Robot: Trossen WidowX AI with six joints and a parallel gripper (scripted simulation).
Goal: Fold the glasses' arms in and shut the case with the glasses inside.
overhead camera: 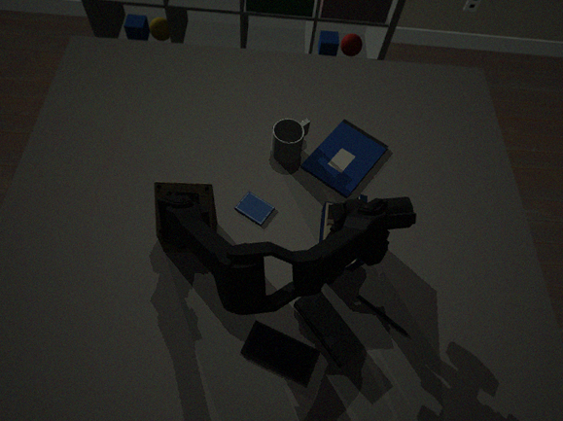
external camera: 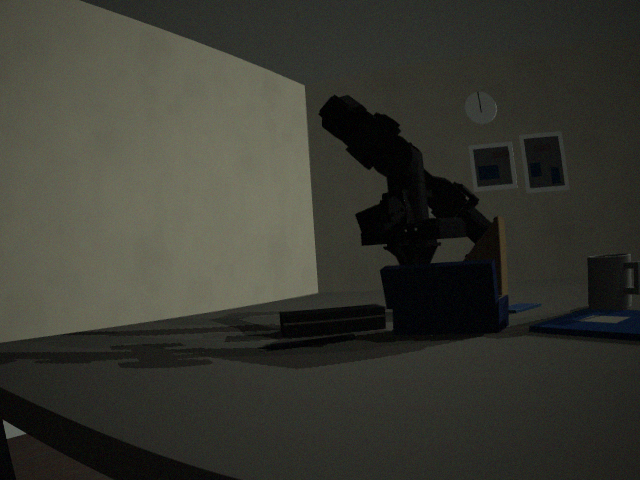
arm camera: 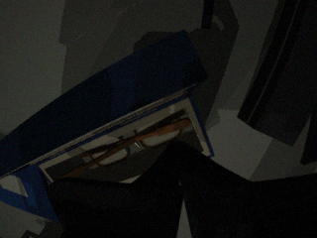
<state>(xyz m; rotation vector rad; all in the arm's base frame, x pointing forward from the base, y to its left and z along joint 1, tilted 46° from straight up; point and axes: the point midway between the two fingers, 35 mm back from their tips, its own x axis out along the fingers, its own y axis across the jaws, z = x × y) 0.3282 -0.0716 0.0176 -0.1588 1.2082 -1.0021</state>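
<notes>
Now: the glasses case lid 50 mm to the left of my hand, 50 mm ahead of it and 20 mm below it. Also, from my hand: long dark box (150 mm to the right, 70 mm below, 10 mm behind); then blue glasses case (60 mm to the left, 50 mm below, 30 mm ahead); then small blue card (180 mm behind, 140 mm to the left, 90 mm below).
</notes>
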